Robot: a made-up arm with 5 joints.
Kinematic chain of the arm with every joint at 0, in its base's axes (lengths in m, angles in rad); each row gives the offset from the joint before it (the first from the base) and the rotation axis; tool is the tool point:
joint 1: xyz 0 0 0.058 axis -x
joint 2: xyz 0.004 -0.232 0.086 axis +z
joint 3: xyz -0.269 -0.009 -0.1 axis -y
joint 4: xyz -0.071 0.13 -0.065 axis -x
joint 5: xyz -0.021 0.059 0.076 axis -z
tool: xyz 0.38 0 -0.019
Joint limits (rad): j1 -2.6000..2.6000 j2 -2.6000..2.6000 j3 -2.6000..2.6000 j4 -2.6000..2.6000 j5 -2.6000..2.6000
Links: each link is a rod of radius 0.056 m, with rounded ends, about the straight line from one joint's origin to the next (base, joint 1, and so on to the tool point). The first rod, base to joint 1, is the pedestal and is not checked.
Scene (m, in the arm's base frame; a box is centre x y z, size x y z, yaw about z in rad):
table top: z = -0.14
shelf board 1: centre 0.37 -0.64 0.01 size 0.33 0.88 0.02 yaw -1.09
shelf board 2: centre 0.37 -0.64 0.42 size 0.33 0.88 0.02 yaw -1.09
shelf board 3: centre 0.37 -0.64 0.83 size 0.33 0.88 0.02 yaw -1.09
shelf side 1: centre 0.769 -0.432 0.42 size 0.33 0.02 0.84 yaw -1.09
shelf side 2: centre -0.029 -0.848 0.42 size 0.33 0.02 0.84 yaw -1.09
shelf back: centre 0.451 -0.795 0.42 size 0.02 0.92 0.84 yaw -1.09
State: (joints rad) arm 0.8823 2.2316 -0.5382 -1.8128 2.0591
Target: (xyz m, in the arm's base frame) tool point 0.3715 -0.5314 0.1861
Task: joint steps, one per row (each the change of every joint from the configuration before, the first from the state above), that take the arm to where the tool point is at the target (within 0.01 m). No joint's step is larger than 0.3 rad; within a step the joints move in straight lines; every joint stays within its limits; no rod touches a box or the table.
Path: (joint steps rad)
1: 0.2544 -0.0001 0.1528 0.0830 -0.2309
2: 0.2543 -0.0002 0.1529 0.0829 -0.2310
3: 0.2544 -0.0001 0.1528 0.0830 -0.2309
4: -0.1591 0.1229 0.0194 0.2415 -0.0443
5: -0.1591 0.1230 0.0194 0.2414 -0.0443
6: -0.1590 0.1229 0.0194 0.2414 -0.0443
7: -0.1213 0.0000 -0.0878 -0.2182 0.1473
8: -0.1213 0.0000 -0.0877 -0.2181 0.1472

